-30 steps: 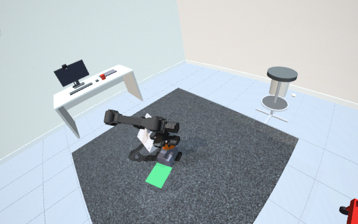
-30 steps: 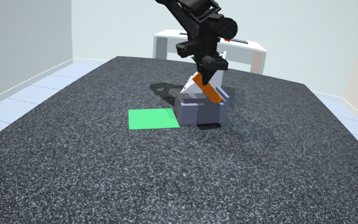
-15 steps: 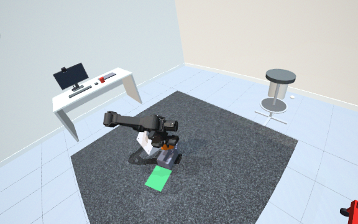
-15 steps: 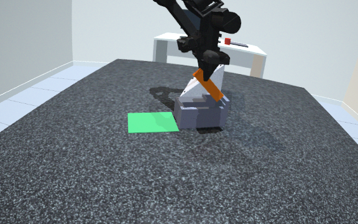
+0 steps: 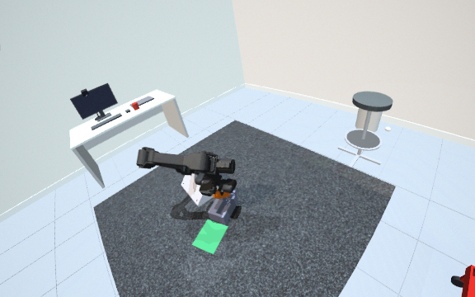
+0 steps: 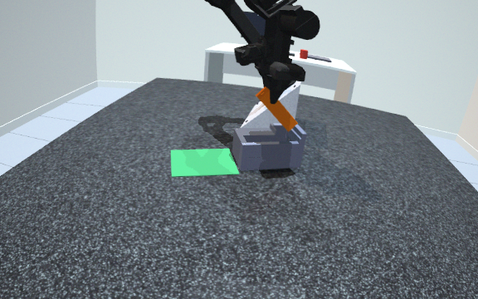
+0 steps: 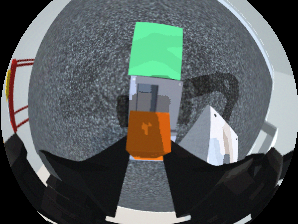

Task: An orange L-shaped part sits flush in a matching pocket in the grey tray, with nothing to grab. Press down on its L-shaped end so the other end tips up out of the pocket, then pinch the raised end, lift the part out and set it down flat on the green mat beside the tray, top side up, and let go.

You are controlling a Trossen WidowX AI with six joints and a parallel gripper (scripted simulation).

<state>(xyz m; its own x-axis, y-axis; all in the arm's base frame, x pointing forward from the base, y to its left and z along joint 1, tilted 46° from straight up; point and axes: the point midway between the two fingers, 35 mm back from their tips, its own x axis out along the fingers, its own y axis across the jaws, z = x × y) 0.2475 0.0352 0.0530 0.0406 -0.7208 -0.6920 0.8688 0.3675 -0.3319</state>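
The green mat lies 17 cm below my gripper tip, 13 cm to the right of it and 6 cm ahead of it. Round my gripper tip: orange L-shaped part (3 cm below, 3 cm behind, 2 cm to the left).
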